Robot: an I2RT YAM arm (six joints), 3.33 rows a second.
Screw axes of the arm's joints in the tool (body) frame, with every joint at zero. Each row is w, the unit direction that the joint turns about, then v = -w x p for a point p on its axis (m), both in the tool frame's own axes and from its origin. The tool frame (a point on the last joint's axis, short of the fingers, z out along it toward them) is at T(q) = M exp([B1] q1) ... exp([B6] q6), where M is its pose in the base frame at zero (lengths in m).
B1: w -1 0 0 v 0 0.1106 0
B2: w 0 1 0 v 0.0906 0 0.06
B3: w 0 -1 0 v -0.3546 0 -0.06
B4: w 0 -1 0 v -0.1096 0 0
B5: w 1 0 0 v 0 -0.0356 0
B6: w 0 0 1 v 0 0 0
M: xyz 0.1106 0 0.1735 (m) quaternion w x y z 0.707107 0 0.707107 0
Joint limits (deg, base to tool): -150..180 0..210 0..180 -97..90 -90..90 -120..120
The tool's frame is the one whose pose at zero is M.
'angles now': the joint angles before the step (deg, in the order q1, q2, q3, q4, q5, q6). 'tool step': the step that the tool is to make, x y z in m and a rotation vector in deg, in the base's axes. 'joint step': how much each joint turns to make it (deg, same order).
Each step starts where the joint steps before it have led.
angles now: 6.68 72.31 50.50 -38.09 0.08 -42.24
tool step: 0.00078 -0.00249 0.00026 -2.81 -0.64 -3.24
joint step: 0.00 0.03 0.00 0.28 4.11 1.35
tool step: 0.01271 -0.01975 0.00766 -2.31 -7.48 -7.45
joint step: -4.13 0.06 0.00 7.21 4.26 1.14
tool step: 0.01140 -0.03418 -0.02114 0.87 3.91 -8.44
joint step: -7.41 5.29 0.00 1.18 -0.05 1.31
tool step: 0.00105 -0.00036 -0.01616 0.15 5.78 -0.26
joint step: 0.00 3.12 0.00 -2.65 0.42 0.05
